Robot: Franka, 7 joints.
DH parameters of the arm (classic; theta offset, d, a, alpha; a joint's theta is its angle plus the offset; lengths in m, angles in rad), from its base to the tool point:
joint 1: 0 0.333 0 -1.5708
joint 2: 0 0 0 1.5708
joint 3: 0 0.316 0.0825 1.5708
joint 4: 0 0 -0.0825 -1.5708
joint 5: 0 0.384 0 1.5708
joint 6: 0 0 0.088 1.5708
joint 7: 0 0.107 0 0
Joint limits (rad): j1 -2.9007..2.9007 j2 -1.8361..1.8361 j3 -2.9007..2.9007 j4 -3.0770..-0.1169 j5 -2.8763..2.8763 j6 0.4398..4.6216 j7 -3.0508..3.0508
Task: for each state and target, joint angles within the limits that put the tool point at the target. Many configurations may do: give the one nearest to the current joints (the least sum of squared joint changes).
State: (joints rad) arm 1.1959 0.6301 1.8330 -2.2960 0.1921 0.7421 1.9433
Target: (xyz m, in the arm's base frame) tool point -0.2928 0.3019 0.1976
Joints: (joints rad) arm 1.2119 1.0476 1.0868 -2.0217 -0.0477 1.1060 1.9433
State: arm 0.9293 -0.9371 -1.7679 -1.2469 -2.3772 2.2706 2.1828
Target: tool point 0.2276 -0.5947 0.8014
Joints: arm 0.9030 -0.6682 -1.4857 -1.2528 -2.3806 2.3241 2.1828
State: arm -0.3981 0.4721 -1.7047 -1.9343 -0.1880 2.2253 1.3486
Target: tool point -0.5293 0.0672 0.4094
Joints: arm -0.9839 0.0447 -2.2735 -2.1754 -0.2228 2.1911 1.3486
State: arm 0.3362 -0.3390 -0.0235 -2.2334 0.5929 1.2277 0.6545
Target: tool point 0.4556 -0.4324 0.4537
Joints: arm -0.3397 0.2907 -0.5498 -1.6672 0.6213 1.7706 0.6545
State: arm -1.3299 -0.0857 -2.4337 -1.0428 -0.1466 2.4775 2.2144
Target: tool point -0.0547 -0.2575 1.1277
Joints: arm -0.9665 0.6773 -2.6456 -0.7949 -0.1518 2.3719 2.2144
